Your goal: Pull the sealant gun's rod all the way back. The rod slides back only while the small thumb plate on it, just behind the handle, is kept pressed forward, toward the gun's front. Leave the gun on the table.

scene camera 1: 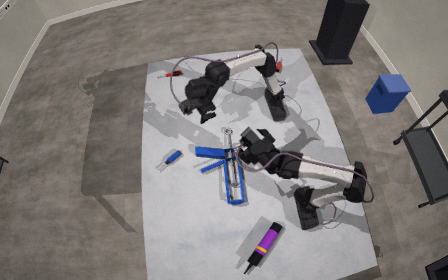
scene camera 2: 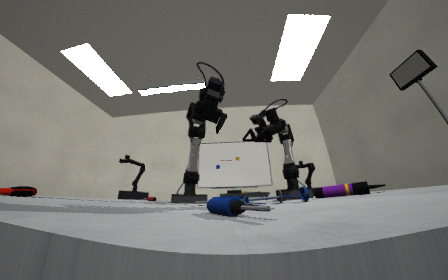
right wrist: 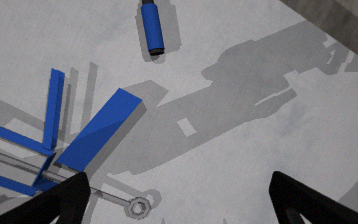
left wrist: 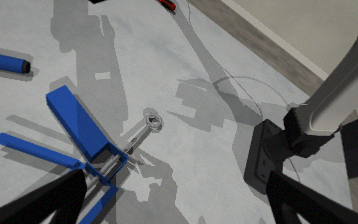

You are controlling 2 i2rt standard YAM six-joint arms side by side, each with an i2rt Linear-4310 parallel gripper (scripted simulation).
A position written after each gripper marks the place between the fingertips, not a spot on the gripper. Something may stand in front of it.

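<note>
There's the left gripper (left wrist: 176,179), to begin with. The right gripper (scene camera 2: 204,128) is visible too, and you'd also find that gripper (right wrist: 179,181) from its own wrist. And there's a blue-handled tool (scene camera 2: 232,207) as well.
</note>
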